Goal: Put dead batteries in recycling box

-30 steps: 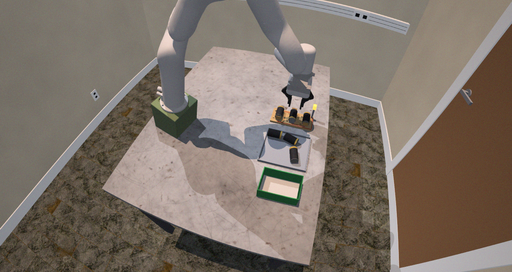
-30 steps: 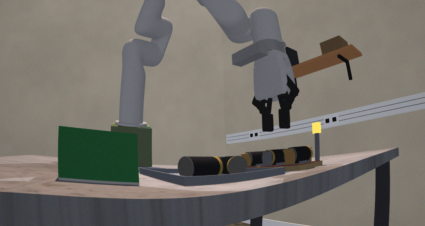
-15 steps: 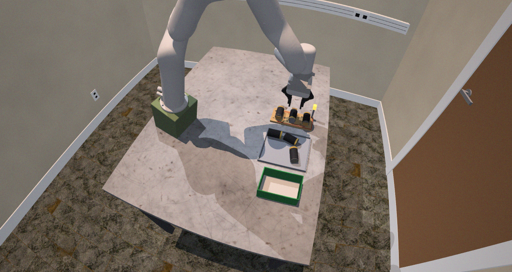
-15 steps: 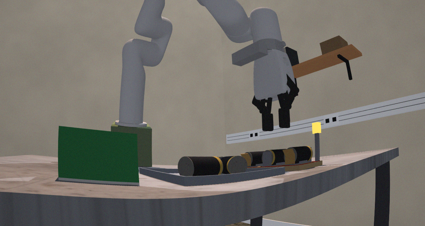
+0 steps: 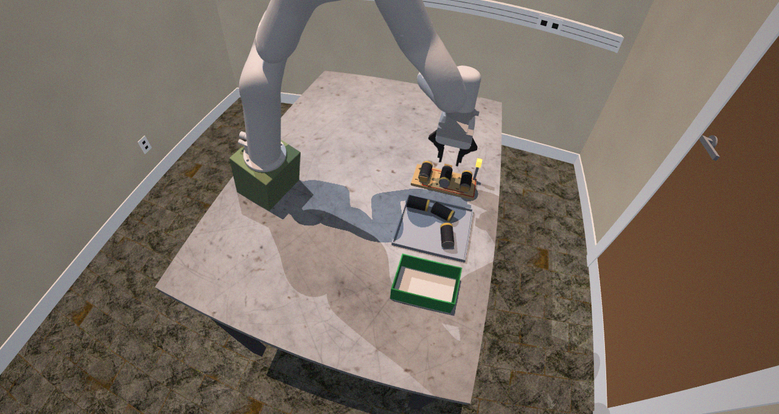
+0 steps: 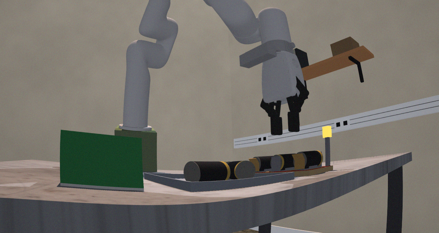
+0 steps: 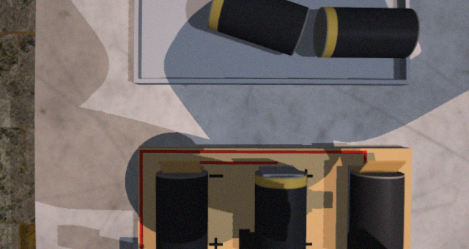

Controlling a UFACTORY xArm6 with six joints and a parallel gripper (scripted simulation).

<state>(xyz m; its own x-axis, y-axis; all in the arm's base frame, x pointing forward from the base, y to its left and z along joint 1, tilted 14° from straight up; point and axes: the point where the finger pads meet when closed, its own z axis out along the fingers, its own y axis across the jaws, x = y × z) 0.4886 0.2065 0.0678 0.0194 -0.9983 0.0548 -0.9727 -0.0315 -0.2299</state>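
My hand is 18 cm to the left of the grey tray, 10 cm above it and 1 cm short of it. From my hand the other things lie so: green recycling box (38 cm to the right, 9 cm below, 3 cm ahead).
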